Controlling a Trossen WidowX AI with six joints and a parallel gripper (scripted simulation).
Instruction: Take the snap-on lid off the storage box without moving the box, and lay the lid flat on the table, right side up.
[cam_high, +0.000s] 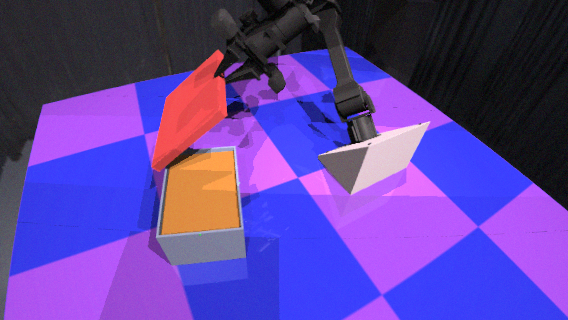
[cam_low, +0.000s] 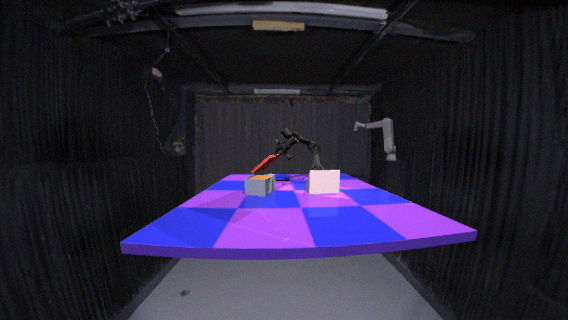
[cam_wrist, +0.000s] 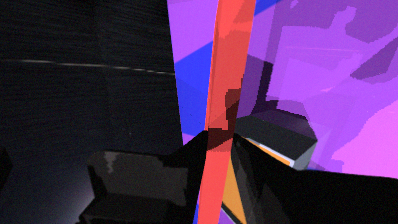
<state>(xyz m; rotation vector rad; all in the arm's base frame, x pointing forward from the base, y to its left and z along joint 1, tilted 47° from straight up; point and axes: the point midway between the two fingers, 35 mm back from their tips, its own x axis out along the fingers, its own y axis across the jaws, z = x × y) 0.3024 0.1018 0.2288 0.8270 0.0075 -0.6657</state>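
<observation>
Right now my gripper tip is 60 mm short of the red lid, 10 mm to the left of it and 50 mm above it. The rest, counted from my gripper tip: storage box 80 mm ahead, 150 mm to the left, 180 mm below.
</observation>
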